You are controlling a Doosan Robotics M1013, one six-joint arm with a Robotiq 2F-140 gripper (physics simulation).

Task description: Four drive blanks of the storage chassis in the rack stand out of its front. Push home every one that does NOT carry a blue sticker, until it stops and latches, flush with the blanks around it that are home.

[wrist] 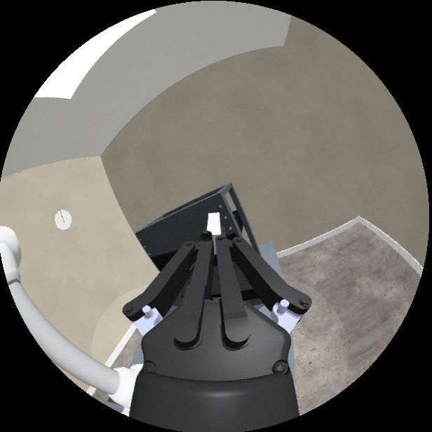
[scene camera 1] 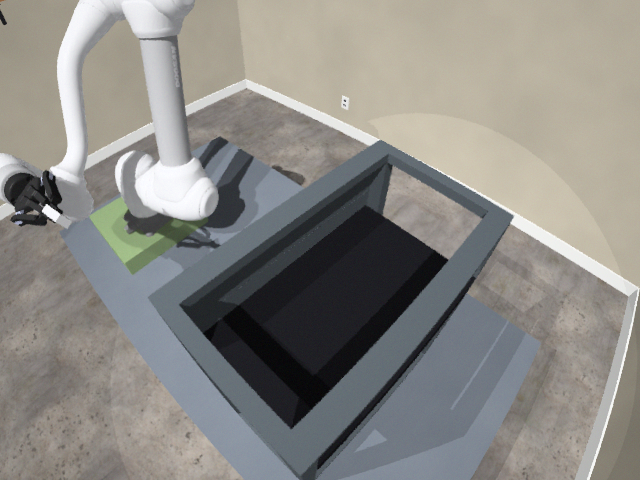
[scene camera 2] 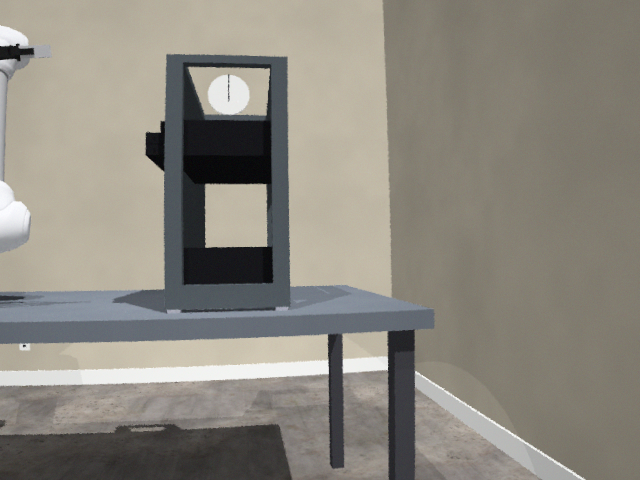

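Pixels of known places: gripper, between the fingertips: [scene camera 1: 63, 221] [scene camera 2: 50, 51]; arm's base, origin of its link: [scene camera 1: 153, 214].
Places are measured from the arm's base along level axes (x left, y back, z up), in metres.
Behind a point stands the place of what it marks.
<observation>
The grey rack [scene camera 1: 273, 225] @(y -0.778, x -0.152, z 0.553 m) [scene camera 2: 174, 180] @(y -0.738, x -0.353, z 0.244 m) [wrist: 185, 220] stands upright on the table. A black chassis [scene camera 1: 351, 273] @(y -0.876, x -0.062, z 0.398 m) [scene camera 2: 227, 137] @(y -0.863, x -0.346, z 0.355 m) sits in its upper part, and a dark block [scene camera 2: 154, 144] @(y -0.690, x -0.309, z 0.338 m) juts out past the rack's left post in scene camera 2. Single drive blanks and blue stickers cannot be made out; in the wrist view my fingers and the gripper body cover part of the rack's front. My gripper [scene camera 1: 51, 212] [scene camera 2: 42, 51] @(y -0.452, x -0.344, z 0.541 m) [wrist: 214, 220] is shut and empty, its pale fingertips together. It is high in the air, to the left of the rack and well apart from it in scene camera 2.
The table [scene camera 1: 124, 294] @(y -0.147, x -0.292, z -0.064 m) [scene camera 2: 310, 320] @(y -1.019, x -0.503, z -0.077 m) [wrist: 267, 252] carries the rack and the green base block [scene camera 1: 116, 227] @(y 0.077, x -0.133, z 0.001 m) under the arm. A second black unit [scene camera 2: 227, 265] @(y -0.862, x -0.340, z 0.043 m) sits low in the rack. The white arm [scene camera 1: 168, 103] @(y -0.207, x 0.085, z 0.490 m) rises beside the rack. A round white disc [scene camera 2: 228, 94] [wrist: 63, 220] is on the wall.
</observation>
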